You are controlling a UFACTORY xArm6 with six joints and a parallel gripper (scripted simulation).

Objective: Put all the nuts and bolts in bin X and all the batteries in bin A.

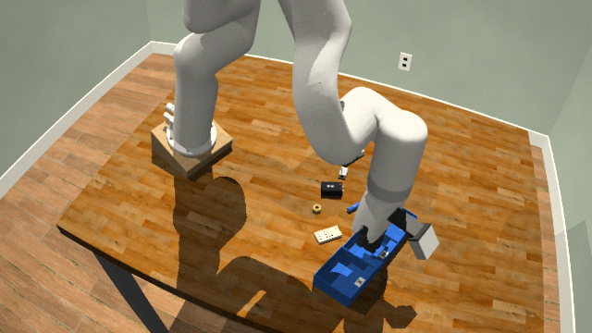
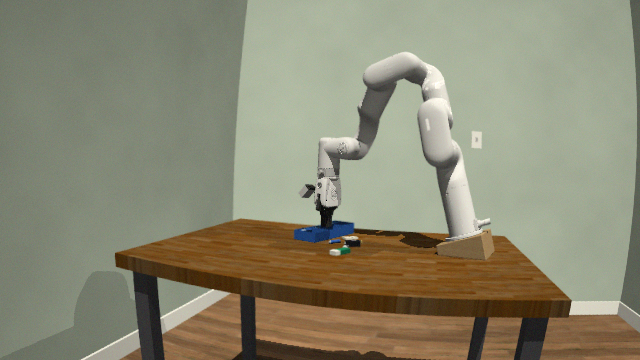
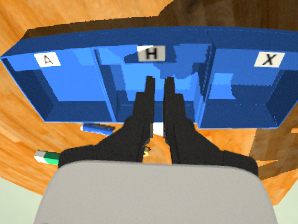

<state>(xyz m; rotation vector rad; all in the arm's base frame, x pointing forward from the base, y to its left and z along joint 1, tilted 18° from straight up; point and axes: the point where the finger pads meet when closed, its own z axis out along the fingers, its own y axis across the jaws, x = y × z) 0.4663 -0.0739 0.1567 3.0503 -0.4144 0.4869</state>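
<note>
My gripper is now 1 cm to the right of the blue bin and 3 cm above it. The rest, counted from my hand: brass nut (14 cm behind, 6 cm to the left, 5 cm below); then blue battery (7 cm behind, 11 cm to the left, 5 cm below); then white domino (9 cm behind, 1 cm to the left, 5 cm below).
</note>
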